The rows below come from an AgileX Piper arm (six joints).
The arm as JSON. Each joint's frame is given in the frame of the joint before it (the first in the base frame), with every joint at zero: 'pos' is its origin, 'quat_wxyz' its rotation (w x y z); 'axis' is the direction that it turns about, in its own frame. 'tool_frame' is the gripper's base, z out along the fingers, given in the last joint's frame.
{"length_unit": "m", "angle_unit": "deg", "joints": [
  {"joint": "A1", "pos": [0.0, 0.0, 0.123], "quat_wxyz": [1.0, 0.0, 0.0, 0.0], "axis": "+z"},
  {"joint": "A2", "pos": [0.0, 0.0, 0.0], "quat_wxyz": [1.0, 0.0, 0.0, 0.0], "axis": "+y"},
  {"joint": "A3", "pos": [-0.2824, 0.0, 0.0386], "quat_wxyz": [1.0, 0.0, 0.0, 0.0], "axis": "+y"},
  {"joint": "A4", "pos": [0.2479, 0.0, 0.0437], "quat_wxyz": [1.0, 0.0, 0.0, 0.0], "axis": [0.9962, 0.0, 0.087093]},
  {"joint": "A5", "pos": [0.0, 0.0, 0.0], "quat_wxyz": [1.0, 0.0, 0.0, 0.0], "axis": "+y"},
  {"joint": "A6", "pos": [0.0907, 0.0, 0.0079], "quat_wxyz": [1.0, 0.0, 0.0, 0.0], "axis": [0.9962, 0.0, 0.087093]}
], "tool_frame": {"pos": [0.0, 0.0, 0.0], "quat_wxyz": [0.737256, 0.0, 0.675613, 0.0]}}
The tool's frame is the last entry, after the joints.
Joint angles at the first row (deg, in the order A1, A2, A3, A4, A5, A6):
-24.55, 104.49, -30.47, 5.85, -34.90, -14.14
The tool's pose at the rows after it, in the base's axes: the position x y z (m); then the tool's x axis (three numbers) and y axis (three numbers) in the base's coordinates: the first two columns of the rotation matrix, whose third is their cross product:
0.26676, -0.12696, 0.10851, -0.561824, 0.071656, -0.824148, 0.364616, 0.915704, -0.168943
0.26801, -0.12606, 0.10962, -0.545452, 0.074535, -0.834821, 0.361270, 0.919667, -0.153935
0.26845, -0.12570, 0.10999, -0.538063, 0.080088, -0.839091, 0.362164, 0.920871, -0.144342
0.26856, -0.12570, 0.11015, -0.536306, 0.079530, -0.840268, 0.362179, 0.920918, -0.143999
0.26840, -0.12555, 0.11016, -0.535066, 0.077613, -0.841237, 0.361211, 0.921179, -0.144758
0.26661, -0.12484, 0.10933, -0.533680, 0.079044, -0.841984, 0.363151, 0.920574, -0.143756
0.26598, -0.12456, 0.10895, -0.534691, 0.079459, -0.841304, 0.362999, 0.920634, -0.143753
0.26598, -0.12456, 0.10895, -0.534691, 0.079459, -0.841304, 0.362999, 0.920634, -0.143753
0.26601, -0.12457, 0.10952, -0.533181, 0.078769, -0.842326, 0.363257, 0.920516, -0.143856
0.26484, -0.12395, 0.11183, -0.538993, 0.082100, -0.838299, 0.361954, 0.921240, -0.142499
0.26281, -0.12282, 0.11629, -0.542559, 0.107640, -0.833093, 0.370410, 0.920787, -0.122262
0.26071, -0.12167, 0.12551, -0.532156, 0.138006, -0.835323, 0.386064, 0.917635, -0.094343
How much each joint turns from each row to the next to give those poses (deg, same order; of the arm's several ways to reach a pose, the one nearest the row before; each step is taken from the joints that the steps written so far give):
0.00, 0.74, -0.05, -0.98, -2.14, 0.55
0.00, -0.01, 0.00, -1.46, -0.78, 1.75
0.00, 0.00, 0.00, -0.54, -0.27, 0.91
0.00, 0.00, 0.00, -0.06, -0.12, 0.06
0.00, 0.01, 0.08, -0.08, -0.20, 0.00
0.00, 0.00, 0.49, 0.06, -0.56, 0.08
0.00, -0.01, 0.16, 0.00, -0.08, 0.00
0.00, 0.00, 0.00, 0.00, 0.00, 0.00
0.00, -0.11, 0.00, 0.00, 0.00, 0.00
0.00, -0.83, 0.11, 0.00, 1.19, 0.00
0.00, -1.58, 0.12, -0.05, 2.35, 1.23
0.00, -2.56, 0.04, 0.00, 2.66, 1.77

